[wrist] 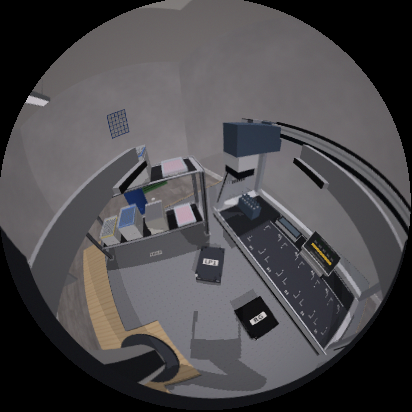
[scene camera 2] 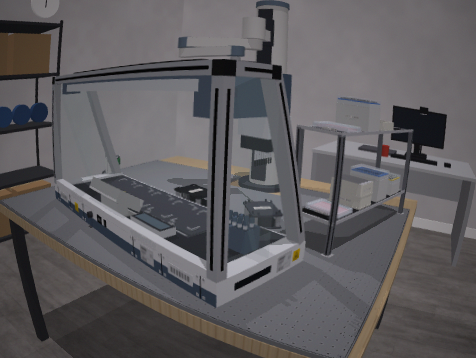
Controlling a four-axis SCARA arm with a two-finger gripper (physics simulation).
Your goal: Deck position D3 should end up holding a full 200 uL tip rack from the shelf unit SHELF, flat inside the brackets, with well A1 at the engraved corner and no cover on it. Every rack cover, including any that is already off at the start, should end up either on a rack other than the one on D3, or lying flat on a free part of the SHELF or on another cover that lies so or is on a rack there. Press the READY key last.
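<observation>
My gripper point(wrist: 222, 146) is open and empty, high above the table, its fingers wide apart in the wrist view. The shelf unit SHELF point(scene camera 2: 340, 175) point(wrist: 205, 207) stands beyond it. On its lower board are a blue-topped tip rack point(scene camera 2: 370, 182) point(wrist: 130, 222), a yellow-edged rack point(scene camera 2: 394, 183) point(wrist: 110, 231), a pale grey box-like rack point(scene camera 2: 352, 192) point(wrist: 155, 217) and a pink-topped plate point(scene camera 2: 327, 207) point(wrist: 184, 214). Another blue-topped rack point(scene camera 2: 357, 115) stands on the upper board, partly hidden in the wrist view. Deck position D3 point(wrist: 292, 286) holds no rack. Covers and the READY key cannot be made out clearly.
Nest LP1 point(wrist: 210, 272) and nest RG point(wrist: 256, 327) lie between shelf and deck. A blue tube holder point(scene camera 2: 243, 237) point(wrist: 249, 206) stands at the deck's end. A display console point(wrist: 320, 252) stands on the deck's far side. Enclosure posts point(scene camera 2: 220, 175) rise around the deck.
</observation>
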